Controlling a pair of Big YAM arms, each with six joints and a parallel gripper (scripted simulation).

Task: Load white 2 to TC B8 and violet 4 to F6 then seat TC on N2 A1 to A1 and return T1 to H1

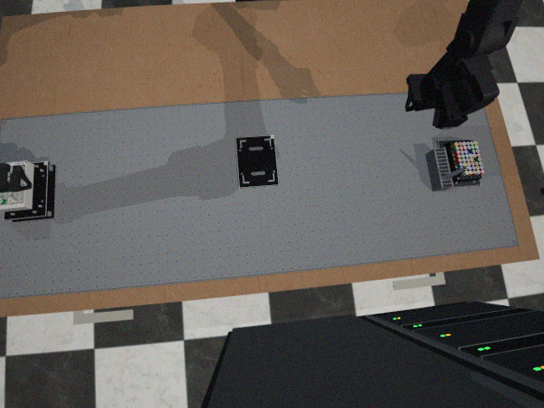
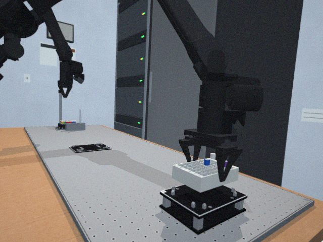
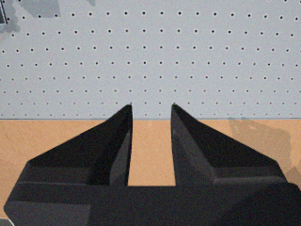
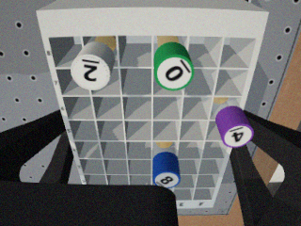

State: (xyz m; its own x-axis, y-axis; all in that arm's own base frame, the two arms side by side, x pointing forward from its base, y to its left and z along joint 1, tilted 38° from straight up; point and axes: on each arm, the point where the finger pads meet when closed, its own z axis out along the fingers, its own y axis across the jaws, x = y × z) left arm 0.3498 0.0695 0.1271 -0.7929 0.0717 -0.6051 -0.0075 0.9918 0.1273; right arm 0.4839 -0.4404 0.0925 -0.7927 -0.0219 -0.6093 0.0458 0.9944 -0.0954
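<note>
My right gripper is now right at the tube carrier TC. Also, from my right hand: raised nest N2: 5 cm below; then grey holder H1: 1 cm ahead, 123 cm to the left, 7 cm below.
</note>
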